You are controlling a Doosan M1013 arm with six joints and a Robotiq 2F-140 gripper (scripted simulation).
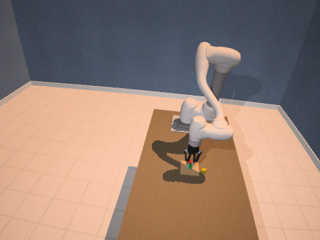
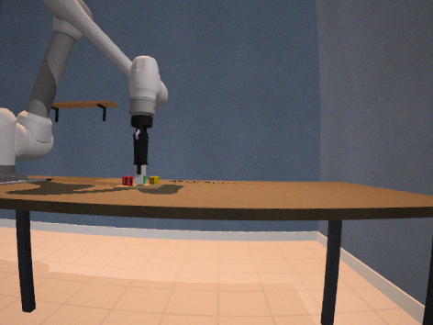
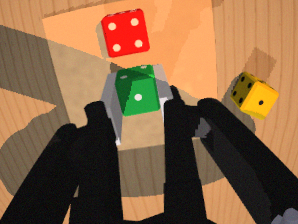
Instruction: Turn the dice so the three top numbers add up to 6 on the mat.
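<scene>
My hand is 2 cm above the green die. From my hand the other things lie so: yellow die (11 cm to the left, 3 cm below); red die (5 cm behind, 1 cm to the right, 2 cm below); tan mat (4 cm below).
</scene>
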